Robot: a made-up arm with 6 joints. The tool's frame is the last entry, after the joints. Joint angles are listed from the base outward.
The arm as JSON. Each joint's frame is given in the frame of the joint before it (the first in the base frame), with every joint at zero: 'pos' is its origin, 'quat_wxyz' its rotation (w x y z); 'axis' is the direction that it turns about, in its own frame. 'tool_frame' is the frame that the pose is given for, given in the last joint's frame.
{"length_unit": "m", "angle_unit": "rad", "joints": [
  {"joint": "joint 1", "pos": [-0.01, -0.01, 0.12], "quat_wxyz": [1.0, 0.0, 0.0, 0.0], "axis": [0.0, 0.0, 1.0]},
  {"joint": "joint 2", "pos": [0.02, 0.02, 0.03], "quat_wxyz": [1.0, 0.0, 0.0, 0.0], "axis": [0.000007, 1.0, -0.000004]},
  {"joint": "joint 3", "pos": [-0.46, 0.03, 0.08], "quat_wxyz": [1.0, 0.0, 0.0, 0.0], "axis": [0.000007, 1.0, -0.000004]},
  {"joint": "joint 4", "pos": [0.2, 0.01, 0.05], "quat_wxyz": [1.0, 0.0, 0.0, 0.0], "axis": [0.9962, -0.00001, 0.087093]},
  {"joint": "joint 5", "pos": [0.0, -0.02, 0.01], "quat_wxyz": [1.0, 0.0, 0.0, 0.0], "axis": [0.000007, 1.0, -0.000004]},
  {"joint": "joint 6", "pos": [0.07, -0.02, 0.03], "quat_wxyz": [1.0, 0.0, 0.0, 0.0], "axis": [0.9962, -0.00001, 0.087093]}
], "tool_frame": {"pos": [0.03, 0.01, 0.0], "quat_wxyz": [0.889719, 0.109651, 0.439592, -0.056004]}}
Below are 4 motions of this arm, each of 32 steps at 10 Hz.
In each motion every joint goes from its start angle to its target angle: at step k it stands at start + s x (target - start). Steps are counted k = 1, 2, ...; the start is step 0. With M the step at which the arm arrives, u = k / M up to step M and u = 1 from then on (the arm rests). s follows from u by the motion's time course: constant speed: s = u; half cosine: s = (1 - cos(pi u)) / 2; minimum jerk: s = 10 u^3 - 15 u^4 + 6 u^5.
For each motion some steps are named. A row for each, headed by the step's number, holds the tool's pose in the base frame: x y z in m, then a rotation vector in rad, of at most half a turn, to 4 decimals.
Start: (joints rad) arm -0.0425 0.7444 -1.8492 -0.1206 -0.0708 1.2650
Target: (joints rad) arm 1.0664 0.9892 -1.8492 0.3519 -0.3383 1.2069
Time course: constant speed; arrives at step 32
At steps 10, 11, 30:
10: -0.1918 -0.0418 0.8502 0.7882 0.0300 1.4782
11: -0.1856 -0.0472 0.8515 0.7981 0.0448 1.5220
30: -0.0575 -0.0750 0.8663 1.0213 0.3951 2.3000

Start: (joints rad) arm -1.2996 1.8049 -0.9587 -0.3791 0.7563 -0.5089
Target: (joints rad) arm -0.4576 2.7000 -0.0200 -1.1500 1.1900 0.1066
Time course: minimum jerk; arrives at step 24
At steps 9, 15, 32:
9: 0.1807 -0.3523 0.2512 -0.3182 -3.0143 0.3136
15: 0.2165 -0.2151 0.1367 0.5846 -2.2757 -0.1709
32: 0.2137 -0.1449 0.1129 1.0635 -1.7209 -0.2680

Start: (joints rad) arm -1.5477 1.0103 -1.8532 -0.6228 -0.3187 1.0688
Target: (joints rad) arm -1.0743 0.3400 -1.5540 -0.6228 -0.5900 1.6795
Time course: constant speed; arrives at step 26
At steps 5, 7, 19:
5: 0.0496 0.1499 0.8603 0.1161 -0.3065 -0.7933
7: 0.0398 0.1834 0.8490 0.0981 -0.3180 -0.7009
19: -0.0621 0.3532 0.7520 -0.0126 -0.3524 -0.1490

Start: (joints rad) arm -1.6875 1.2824 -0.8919 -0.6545 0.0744 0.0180
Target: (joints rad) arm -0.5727 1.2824 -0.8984 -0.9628 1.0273 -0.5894
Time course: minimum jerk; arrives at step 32
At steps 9, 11, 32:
9: 0.0433 -0.2862 0.5779 0.6328 1.6029 -1.7170
11: 0.0639 -0.2782 0.5723 0.5207 1.7286 -1.6668
32: 0.1756 -0.1484 0.5536 -0.8333 2.3992 -1.2909

